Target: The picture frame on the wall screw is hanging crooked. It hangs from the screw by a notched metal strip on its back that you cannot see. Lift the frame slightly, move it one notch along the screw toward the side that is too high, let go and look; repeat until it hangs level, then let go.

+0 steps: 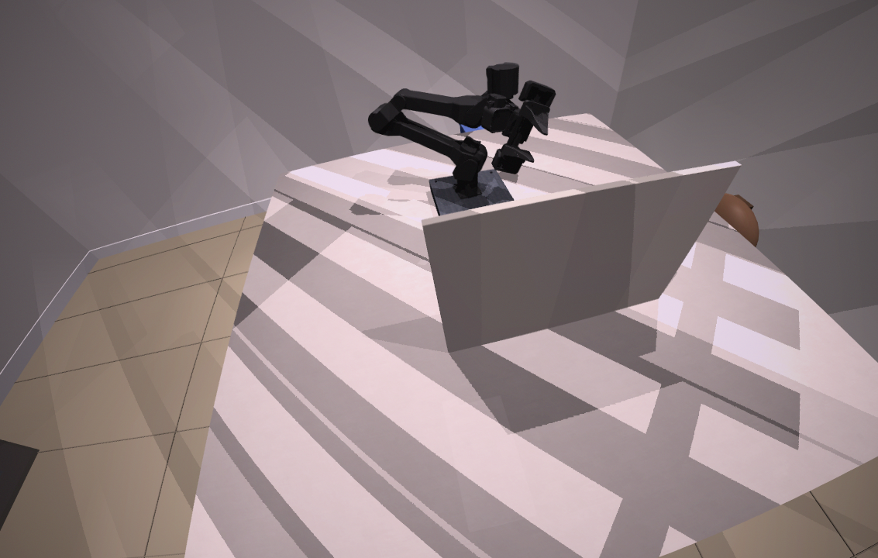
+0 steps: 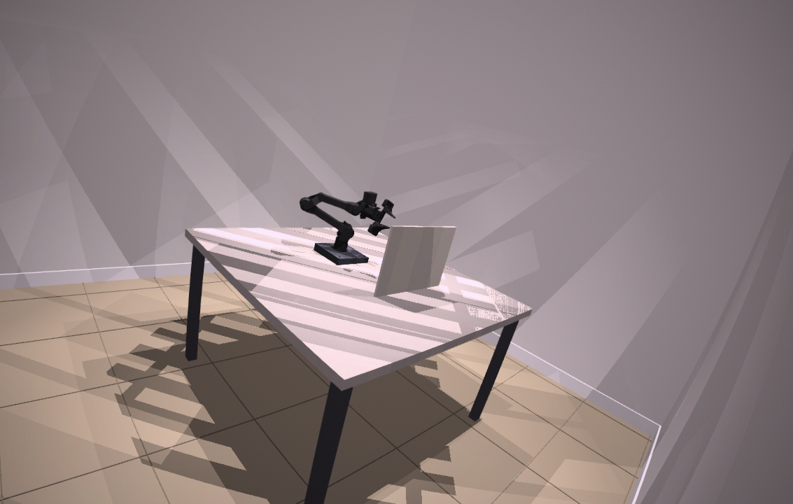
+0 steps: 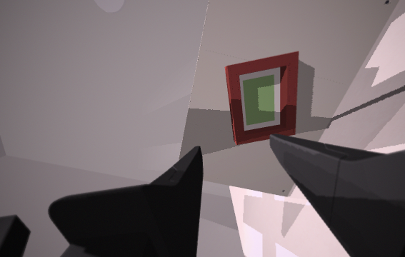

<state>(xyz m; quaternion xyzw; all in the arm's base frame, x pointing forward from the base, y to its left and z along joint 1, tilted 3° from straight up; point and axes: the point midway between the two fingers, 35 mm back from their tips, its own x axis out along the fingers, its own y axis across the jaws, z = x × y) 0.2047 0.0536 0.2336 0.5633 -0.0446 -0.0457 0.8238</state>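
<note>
The picture frame is 200 mm ahead of my gripper tip, 90 mm below it and 50 mm to the right of it. The rest, counted from my gripper tip: wall panel: 210 mm ahead, 100 mm below, 40 mm to the right.
</note>
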